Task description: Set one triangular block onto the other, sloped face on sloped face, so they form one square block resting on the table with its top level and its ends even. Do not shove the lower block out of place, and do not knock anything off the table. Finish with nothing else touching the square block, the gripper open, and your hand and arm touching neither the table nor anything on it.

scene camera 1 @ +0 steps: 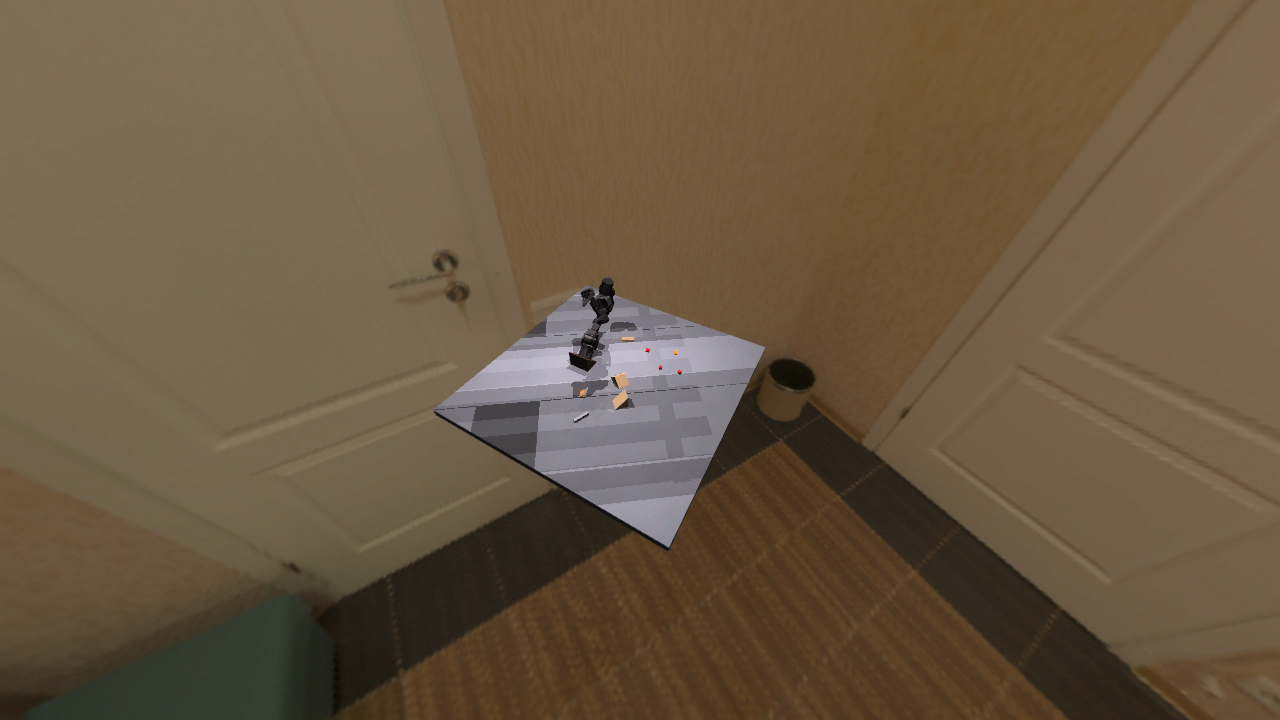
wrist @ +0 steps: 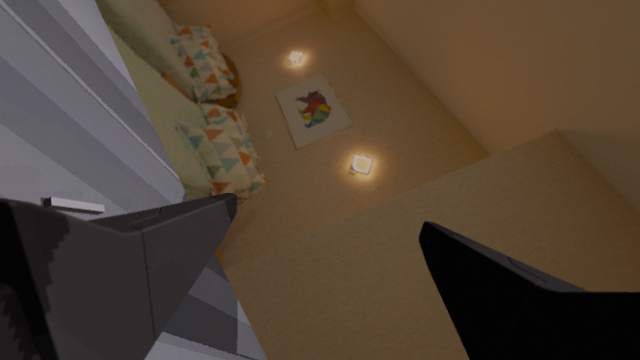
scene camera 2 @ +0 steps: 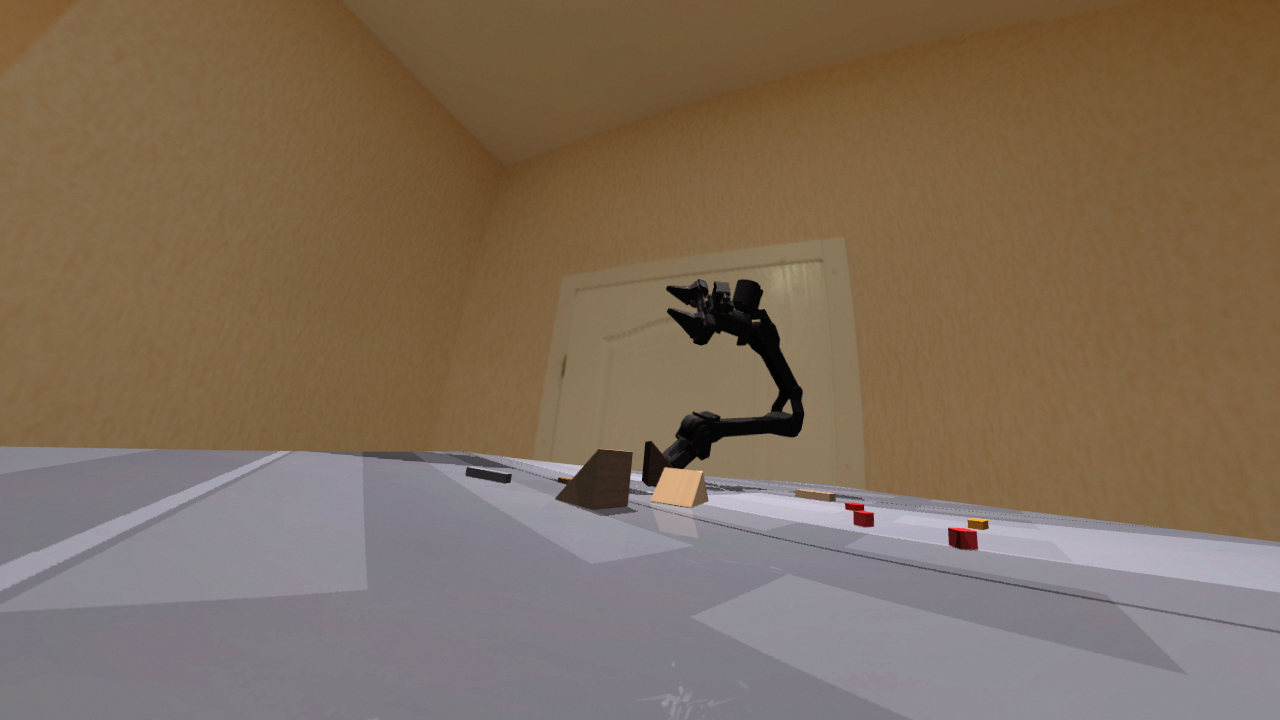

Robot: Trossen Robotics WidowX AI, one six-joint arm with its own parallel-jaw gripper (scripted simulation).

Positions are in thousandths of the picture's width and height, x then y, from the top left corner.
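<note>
Scene camera 2 gives me a block (scene camera 2: 536, 678) and a block (scene camera 2: 471, 670), together with my gripper (scene camera 2: 521, 415), which is open and holds nothing. I can also see my gripper from the wrist (wrist: 516, 601).
</note>
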